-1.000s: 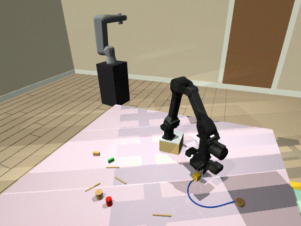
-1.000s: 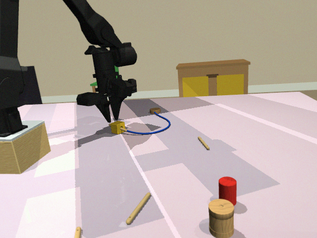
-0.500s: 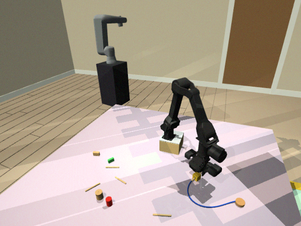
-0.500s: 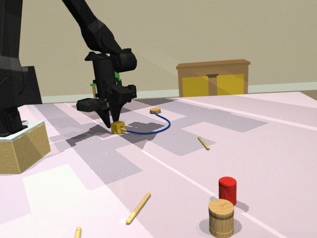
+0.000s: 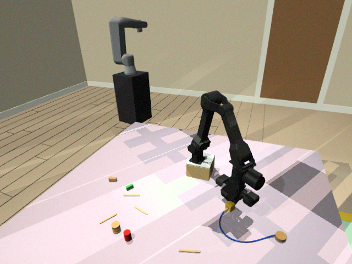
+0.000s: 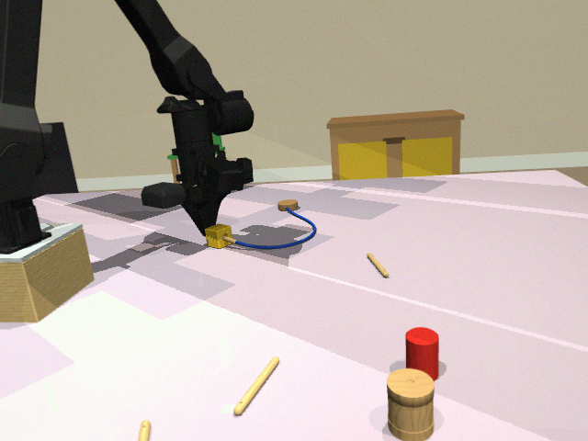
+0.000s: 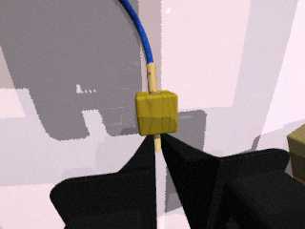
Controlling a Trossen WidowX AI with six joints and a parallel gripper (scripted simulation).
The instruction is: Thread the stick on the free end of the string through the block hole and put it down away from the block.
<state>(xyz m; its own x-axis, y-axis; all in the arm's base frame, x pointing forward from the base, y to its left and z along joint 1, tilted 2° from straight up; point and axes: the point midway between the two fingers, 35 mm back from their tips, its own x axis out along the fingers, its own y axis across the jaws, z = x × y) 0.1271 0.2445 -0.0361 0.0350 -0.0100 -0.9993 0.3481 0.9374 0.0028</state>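
Right now my gripper tip is 3 cm short of the yellow block and 1 cm to the left of it. From my gripper tip the other things lie so: red cylinder (36 cm ahead, 29 cm to the right, 1 cm above); round wooden button (20 cm to the left, 7 cm ahead, 1 cm below); thin wooden stick (4 cm ahead, 2 cm to the right).
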